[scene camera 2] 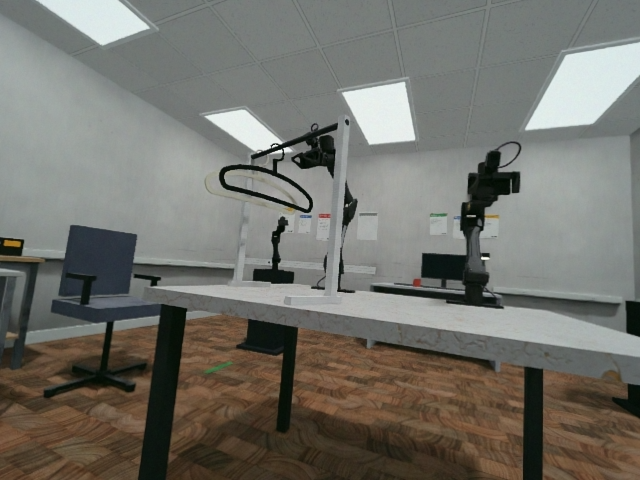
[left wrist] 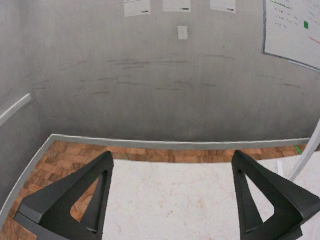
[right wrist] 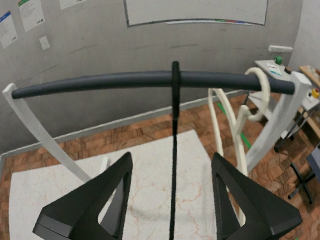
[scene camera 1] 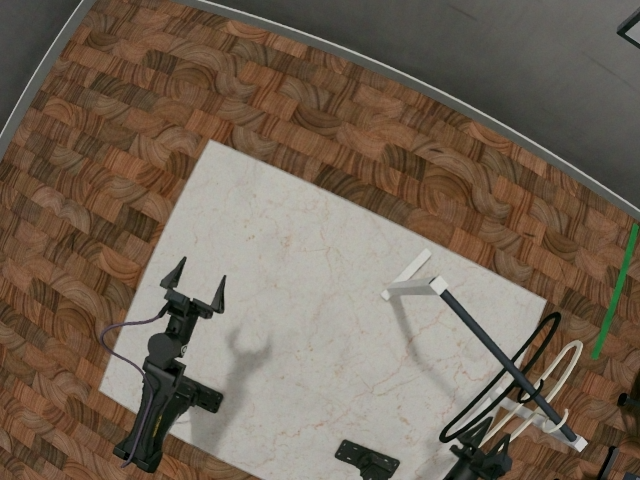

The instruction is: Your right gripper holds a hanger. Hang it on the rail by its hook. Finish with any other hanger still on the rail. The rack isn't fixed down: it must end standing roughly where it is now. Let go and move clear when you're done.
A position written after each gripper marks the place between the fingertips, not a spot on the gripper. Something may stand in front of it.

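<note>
A white rack (scene camera 2: 342,126) is part of the scene, as is a cream hanger (right wrist: 235,126), which is out of frame in the left wrist view. The left gripper (scene camera 1: 205,265) (scene camera 2: 498,175) (left wrist: 173,158) is visible too, together with the right gripper (right wrist: 172,159).
</note>
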